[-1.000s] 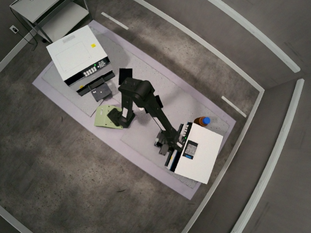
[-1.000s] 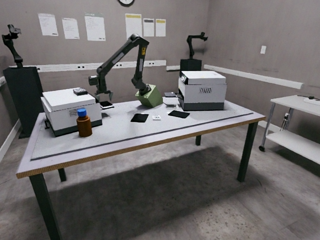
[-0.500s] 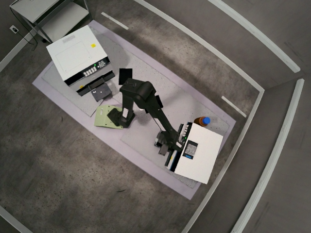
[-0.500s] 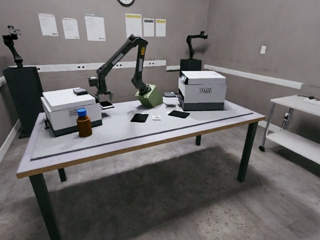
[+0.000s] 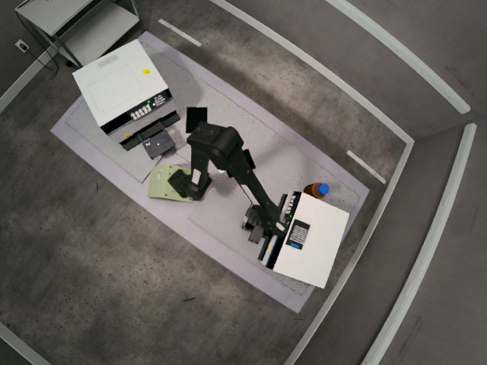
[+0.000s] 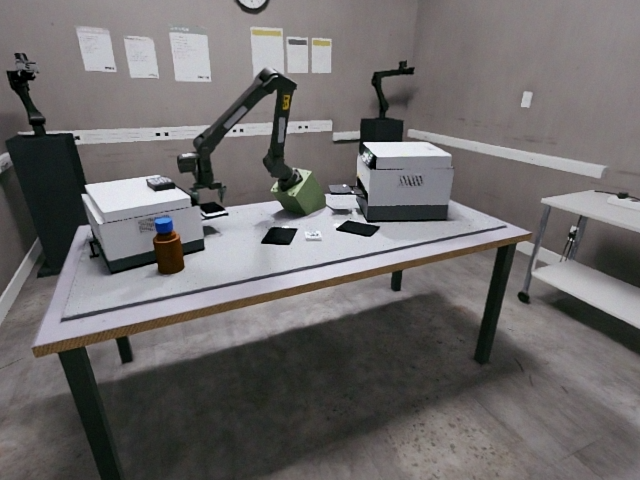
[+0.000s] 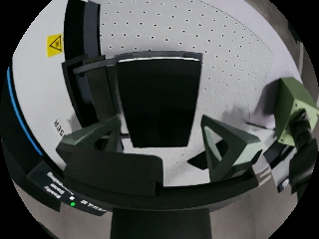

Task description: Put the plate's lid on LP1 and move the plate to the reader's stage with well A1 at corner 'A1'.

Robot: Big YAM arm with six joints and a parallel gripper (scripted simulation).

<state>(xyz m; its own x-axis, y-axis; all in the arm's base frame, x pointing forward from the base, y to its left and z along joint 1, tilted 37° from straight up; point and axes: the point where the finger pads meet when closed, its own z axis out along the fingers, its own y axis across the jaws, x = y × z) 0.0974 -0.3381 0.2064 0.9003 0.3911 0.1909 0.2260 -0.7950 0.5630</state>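
Now: the white well plate 3 cm below my hand. From my hand the other things lie so: black pad: 25 cm to the left, 20 cm ahead, 11 cm below; then white label: 53 cm to the left, 17 cm ahead, 12 cm below; then brown capped bottle: 33 cm ahead, 19 cm to the right.
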